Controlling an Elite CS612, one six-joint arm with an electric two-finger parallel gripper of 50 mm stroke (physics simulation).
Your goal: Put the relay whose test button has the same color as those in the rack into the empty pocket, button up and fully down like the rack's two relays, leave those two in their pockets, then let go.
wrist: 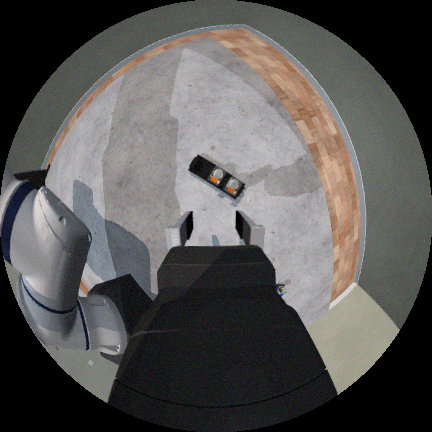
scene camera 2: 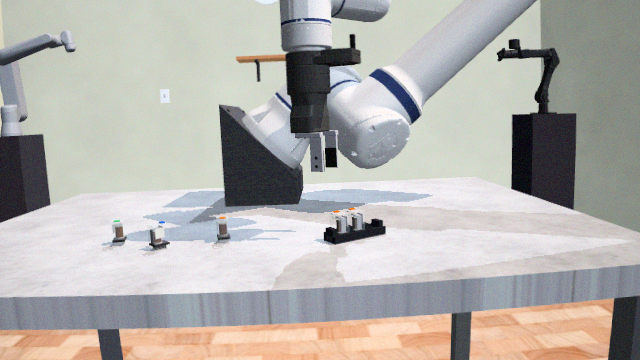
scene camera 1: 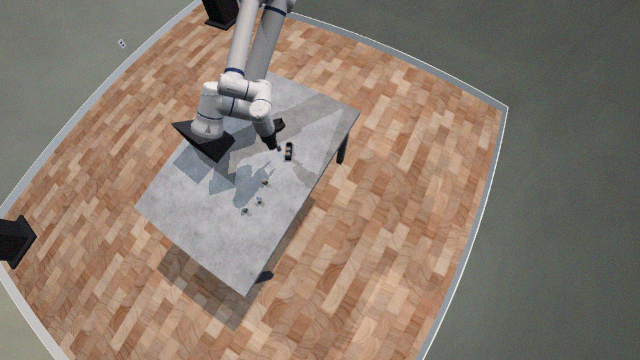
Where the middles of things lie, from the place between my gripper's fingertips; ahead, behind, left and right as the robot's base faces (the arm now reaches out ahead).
My gripper is now 10 cm above the black rack (scene camera 2: 375, 228), 5 cm to the right of it and 3 cm short of it.
